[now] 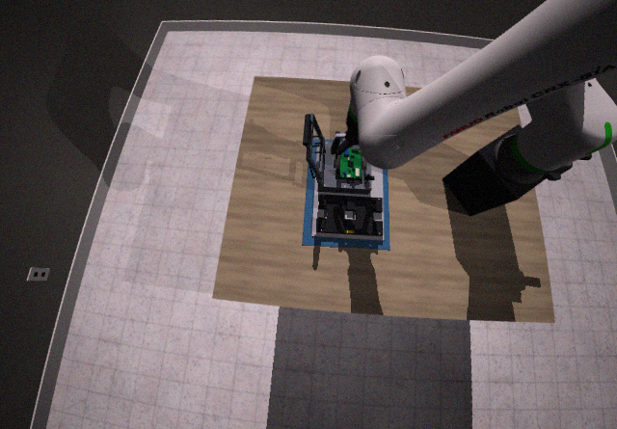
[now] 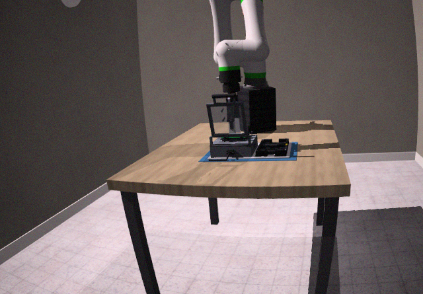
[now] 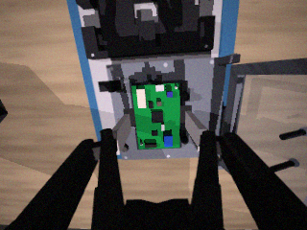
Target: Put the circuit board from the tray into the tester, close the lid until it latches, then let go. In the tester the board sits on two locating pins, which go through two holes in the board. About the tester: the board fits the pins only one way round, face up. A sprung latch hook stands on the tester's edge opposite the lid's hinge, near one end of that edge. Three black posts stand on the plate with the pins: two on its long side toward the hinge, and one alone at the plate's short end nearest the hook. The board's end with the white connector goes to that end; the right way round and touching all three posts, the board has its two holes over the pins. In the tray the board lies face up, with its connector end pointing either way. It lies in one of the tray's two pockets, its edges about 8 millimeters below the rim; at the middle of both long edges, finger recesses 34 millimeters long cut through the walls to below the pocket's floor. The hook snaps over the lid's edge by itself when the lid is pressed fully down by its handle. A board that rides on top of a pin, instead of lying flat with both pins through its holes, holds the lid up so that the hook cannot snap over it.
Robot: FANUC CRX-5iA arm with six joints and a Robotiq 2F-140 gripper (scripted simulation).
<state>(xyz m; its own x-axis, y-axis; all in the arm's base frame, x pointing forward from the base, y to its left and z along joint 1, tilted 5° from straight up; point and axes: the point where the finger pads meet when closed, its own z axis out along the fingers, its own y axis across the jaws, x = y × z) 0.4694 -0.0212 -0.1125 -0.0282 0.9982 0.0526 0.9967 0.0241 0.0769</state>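
My hand is 3 cm above the green circuit board. The rest, counted from my hand: lid: 12 cm ahead, 8 cm above; tester: 4 cm to the left, 3 cm ahead, 1 cm above.
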